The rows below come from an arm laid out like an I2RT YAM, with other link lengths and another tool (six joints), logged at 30 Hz.
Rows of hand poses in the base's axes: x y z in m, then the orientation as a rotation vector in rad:
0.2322, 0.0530, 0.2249, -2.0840, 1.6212, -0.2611
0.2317, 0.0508, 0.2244, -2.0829, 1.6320, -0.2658
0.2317, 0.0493, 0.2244, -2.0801, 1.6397, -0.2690
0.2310, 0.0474, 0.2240, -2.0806, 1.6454, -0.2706
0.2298, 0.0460, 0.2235, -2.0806, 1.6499, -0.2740
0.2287, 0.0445, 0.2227, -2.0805, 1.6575, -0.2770
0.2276, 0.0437, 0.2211, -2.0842, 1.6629, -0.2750
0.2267, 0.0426, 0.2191, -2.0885, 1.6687, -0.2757
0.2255, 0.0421, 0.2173, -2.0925, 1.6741, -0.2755
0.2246, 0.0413, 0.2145, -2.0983, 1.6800, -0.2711
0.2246, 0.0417, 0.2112, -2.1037, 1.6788, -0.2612
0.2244, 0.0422, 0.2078, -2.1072, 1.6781, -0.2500
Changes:
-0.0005, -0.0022, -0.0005, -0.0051, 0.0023, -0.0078
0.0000, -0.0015, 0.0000, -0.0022, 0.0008, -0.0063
-0.0007, -0.0019, -0.0004, -0.0030, 0.0022, -0.0036
-0.0012, -0.0014, -0.0005, -0.0032, 0.0005, -0.0033
-0.0011, -0.0015, -0.0008, -0.0039, 0.0022, -0.0052
-0.0011, -0.0008, -0.0016, -0.0032, 0.0054, -0.0015
-0.0009, -0.0011, -0.0020, -0.0051, 0.0045, -0.0020
-0.0012, -0.0005, -0.0018, -0.0044, 0.0046, -0.0017
-0.0009, -0.0008, -0.0028, -0.0036, 0.0078, -0.0006
0.0000, 0.0004, -0.0033, 0.0018, 0.0069, 0.0044
-0.0002, 0.0005, -0.0034, 0.0035, 0.0069, 0.0036

